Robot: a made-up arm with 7 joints. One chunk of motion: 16 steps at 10 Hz.
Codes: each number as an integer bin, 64 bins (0 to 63) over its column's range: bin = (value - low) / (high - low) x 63, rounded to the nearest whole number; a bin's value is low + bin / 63 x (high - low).
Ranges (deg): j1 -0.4..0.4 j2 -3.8..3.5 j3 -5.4..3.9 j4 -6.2..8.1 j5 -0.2..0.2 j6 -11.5..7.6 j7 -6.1..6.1
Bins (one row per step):
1: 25 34 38 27 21 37 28
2: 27 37 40 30 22 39 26
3: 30 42 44 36 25 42 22
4: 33 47 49 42 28 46 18
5: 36 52 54 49 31 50 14
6: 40 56 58 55 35 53 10
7: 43 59 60 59 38 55 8
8: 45 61 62 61 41 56 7
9: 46 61 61 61 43 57 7
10: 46 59 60 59 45 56 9
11: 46 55 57 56 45 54 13
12: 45 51 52 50 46 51 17
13: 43 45 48 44 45 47 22
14: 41 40 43 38 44 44 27
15: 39 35 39 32 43 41 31
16: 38 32 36 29 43 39 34
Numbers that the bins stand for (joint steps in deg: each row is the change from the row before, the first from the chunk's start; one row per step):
1: -0.083 0.140 0.210 -0.071 -0.067 -0.283 -0.678
2: -0.057 0.487 0.505 0.610 -0.060 0.324 -1.065
3: -0.019 1.067 1.095 1.971 -0.041 1.233 -1.840
4: 0.019 1.646 1.833 3.333 -0.022 2.446 -2.614
5: 0.057 2.225 2.571 4.922 -0.003 3.659 -3.389
6: 0.108 2.689 3.162 6.284 0.022 4.568 -4.163
7: 0.146 3.037 3.457 7.192 0.041 5.175 -4.551
8: 0.171 3.268 3.752 7.646 0.060 5.478 -4.744
9: 0.184 3.268 3.605 7.646 0.073 5.781 -4.744
10: 0.184 3.037 3.457 7.192 0.086 5.478 -4.357
11: 0.184 2.573 3.014 6.511 0.086 4.871 -3.583
12: 0.171 2.110 2.276 5.149 0.092 3.962 -2.808
13: 0.146 1.414 1.686 3.787 0.086 2.749 -1.840
14: 0.121 0.835 0.948 2.425 0.079 1.840 -0.871
15: 0.095 0.256 0.357 1.063 0.073 0.930 -0.097
16: 0.083 -0.092 -0.086 0.383 0.073 0.324 0.484

